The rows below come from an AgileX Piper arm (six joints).
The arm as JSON. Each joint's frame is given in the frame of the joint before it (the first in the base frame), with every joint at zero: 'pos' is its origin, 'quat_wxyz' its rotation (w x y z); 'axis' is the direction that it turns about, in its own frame. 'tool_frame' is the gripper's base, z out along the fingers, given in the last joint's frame.
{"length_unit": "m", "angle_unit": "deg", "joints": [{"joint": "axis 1", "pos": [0.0, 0.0, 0.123], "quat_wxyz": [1.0, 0.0, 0.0, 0.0], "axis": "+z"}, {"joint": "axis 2", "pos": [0.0, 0.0, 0.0], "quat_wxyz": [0.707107, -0.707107, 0.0, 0.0], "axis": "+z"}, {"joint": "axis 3", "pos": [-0.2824, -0.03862, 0.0], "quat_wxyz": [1.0, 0.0, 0.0, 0.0], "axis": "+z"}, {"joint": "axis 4", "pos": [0.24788, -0.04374, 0.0], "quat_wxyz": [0.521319, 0.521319, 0.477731, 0.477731], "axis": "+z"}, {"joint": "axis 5", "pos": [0.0, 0.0, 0.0], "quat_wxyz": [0.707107, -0.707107, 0.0, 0.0], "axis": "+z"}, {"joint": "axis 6", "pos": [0.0, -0.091, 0.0], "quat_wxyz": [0.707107, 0.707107, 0.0, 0.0], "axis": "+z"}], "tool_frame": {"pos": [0.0, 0.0, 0.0], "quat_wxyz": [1.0, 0.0, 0.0, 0.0]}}
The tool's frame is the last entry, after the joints.
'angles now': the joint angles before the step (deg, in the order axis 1, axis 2, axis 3, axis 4, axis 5, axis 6). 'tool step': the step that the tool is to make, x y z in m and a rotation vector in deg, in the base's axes. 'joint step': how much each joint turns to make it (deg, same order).
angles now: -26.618, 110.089, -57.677, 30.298, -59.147, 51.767
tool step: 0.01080, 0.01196, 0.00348, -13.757, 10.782, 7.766
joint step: -0.001, 0.000, 0.289, -12.525, -0.102, -9.347
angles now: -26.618, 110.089, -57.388, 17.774, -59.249, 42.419
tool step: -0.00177, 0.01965, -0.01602, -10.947, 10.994, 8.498
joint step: 0.000, -0.241, 4.393, -12.585, -0.357, -6.704
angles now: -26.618, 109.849, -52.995, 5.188, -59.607, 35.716
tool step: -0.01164, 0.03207, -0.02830, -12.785, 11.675, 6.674
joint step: 2.131, 0.027, 7.479, -7.039, -2.761, -12.575
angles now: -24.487, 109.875, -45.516, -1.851, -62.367, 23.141
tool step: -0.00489, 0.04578, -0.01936, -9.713, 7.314, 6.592
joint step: 6.408, 0.000, 5.682, -0.461, -2.007, -11.555
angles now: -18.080, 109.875, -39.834, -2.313, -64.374, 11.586
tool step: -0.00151, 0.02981, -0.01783, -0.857, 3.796, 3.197
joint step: 5.287, 1.607, 2.543, 2.399, -0.669, -2.784
